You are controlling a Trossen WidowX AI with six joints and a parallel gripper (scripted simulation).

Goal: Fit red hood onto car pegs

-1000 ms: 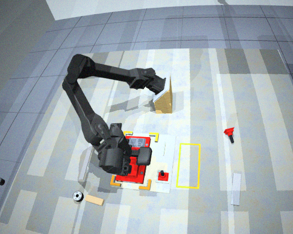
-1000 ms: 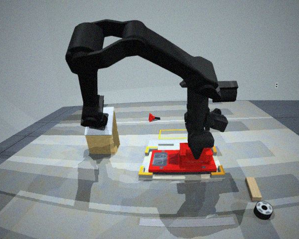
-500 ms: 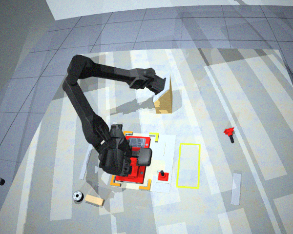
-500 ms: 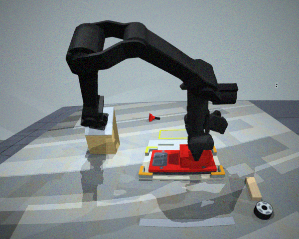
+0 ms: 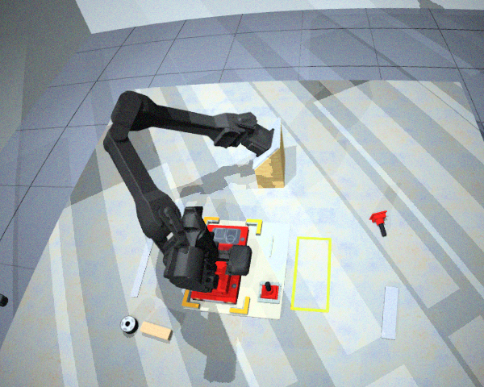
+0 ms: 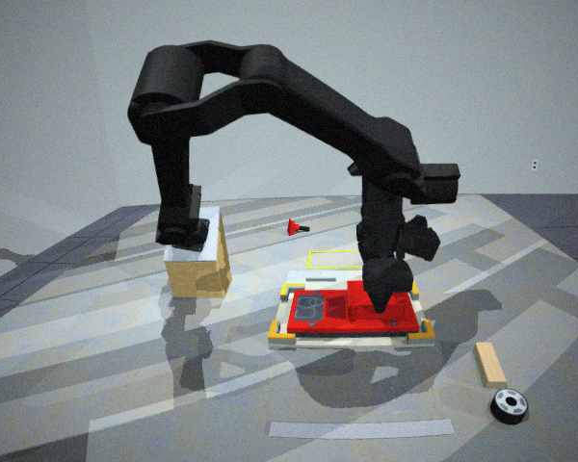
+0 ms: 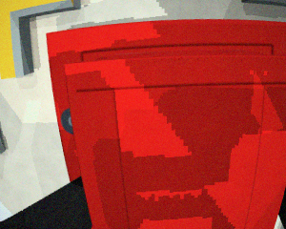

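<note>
Right now my gripper tip is right at the red hood. Round my gripper tip: wooden block 160 mm ahead, 110 mm to the right, 30 mm below; then grey engine block 20 mm below, 10 mm to the left; then black post 120 mm to the left, 20 mm ahead.
</note>
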